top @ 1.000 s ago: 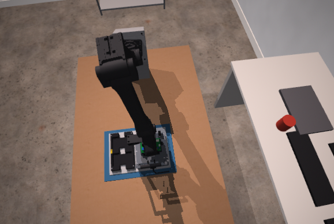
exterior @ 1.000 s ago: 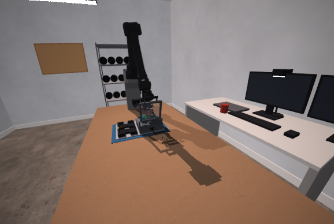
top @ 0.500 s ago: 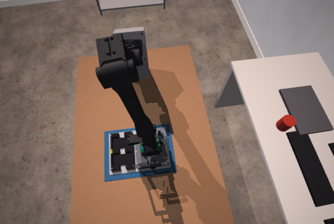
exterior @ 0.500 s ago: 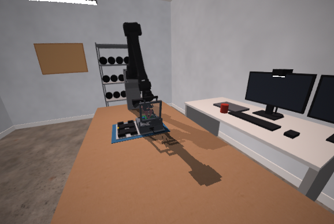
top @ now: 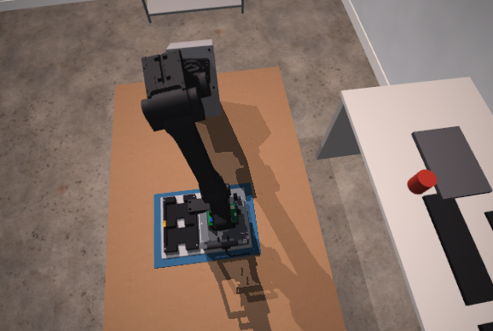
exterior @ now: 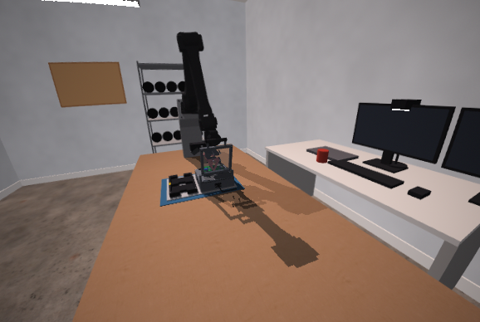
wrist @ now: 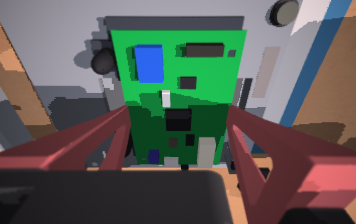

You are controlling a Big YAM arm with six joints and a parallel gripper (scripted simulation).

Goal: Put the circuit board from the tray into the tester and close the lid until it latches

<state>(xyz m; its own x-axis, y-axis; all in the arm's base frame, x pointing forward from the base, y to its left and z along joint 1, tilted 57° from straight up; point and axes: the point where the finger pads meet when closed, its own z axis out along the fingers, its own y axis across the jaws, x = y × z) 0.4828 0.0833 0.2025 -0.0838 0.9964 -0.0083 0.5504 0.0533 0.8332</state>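
Now: hand right at the green circuit board. From my hand the other things lie so: clear lid 120 mm ahead, 100 mm above, 20 mm to the left.
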